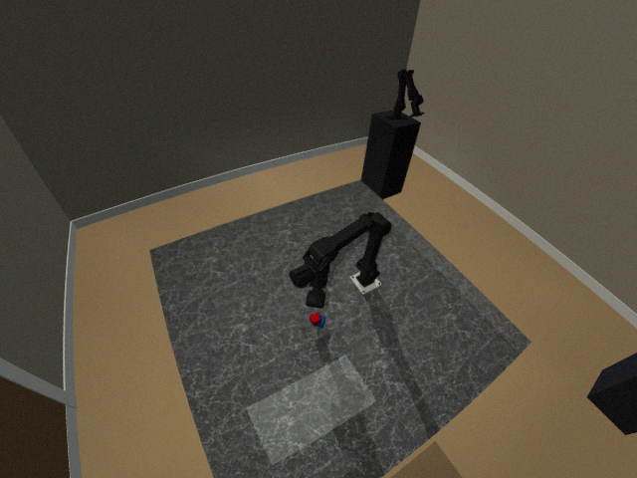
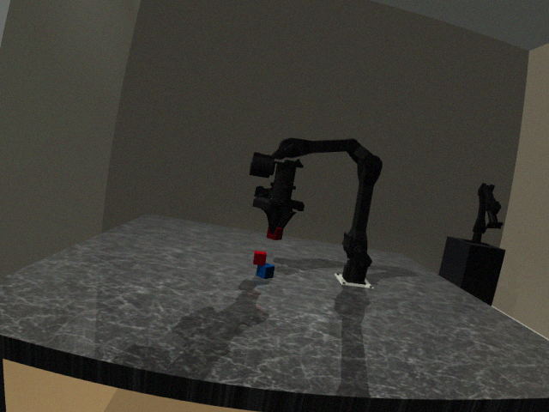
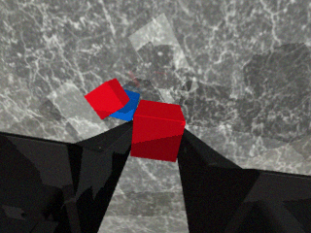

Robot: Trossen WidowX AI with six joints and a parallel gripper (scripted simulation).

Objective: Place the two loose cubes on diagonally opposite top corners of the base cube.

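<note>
The blue base cube lies 100 mm below my gripper tip, 50 mm to the left of it and 20 mm ahead of it.
</note>
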